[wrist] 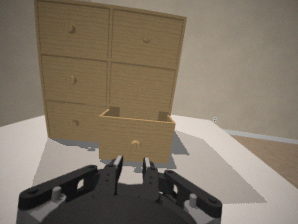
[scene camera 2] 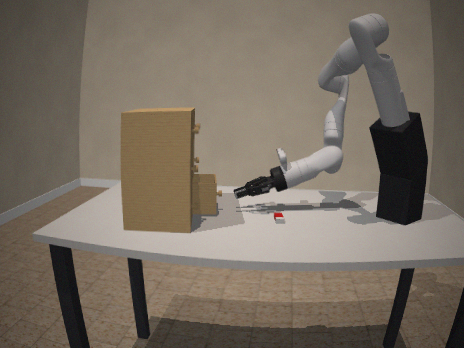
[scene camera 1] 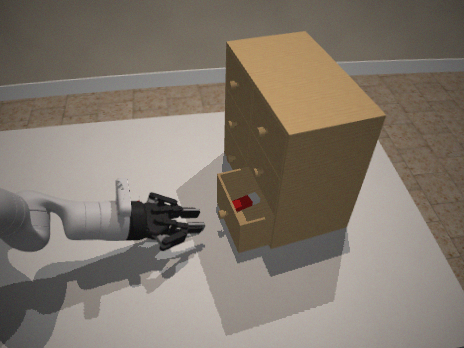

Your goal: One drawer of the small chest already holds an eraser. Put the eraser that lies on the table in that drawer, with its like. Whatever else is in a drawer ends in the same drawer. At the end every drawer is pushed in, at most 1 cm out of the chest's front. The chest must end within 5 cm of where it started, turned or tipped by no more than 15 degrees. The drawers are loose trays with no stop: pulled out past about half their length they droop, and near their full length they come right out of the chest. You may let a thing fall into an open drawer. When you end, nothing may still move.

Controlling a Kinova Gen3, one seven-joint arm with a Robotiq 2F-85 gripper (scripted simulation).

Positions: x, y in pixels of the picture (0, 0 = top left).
My gripper shows in the wrist view, in scene camera 2 and in scene camera 1 [201, 220]. A drawer shows in the wrist view [150, 133], in scene camera 2 and in scene camera 1. The same spot on my gripper: [wrist: 105, 186] is [scene camera 2: 262, 179]. One and the same spot on the drawer: [scene camera 2: 204, 189] is [scene camera 1: 233, 177].
